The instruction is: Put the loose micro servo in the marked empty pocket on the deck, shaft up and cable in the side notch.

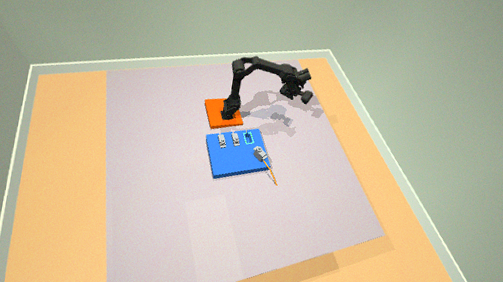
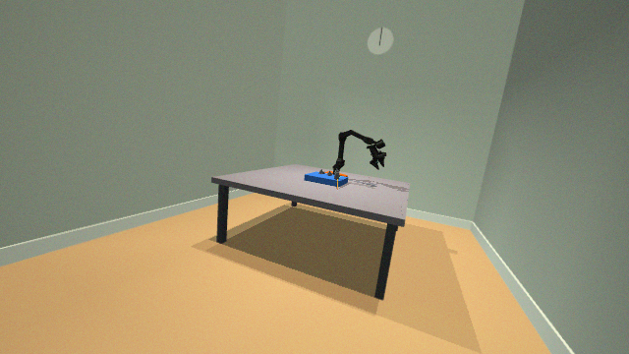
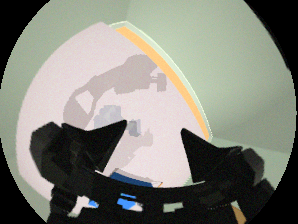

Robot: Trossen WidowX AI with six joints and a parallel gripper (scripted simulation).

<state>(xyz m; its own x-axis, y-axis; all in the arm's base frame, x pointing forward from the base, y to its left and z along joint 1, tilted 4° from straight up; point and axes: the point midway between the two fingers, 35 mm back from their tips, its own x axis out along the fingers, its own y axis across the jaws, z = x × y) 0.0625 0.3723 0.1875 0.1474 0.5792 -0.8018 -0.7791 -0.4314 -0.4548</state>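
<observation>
The blue deck lies 41 cm to the right of my gripper tip, 22 cm ahead of it and 13 cm below it.
</observation>
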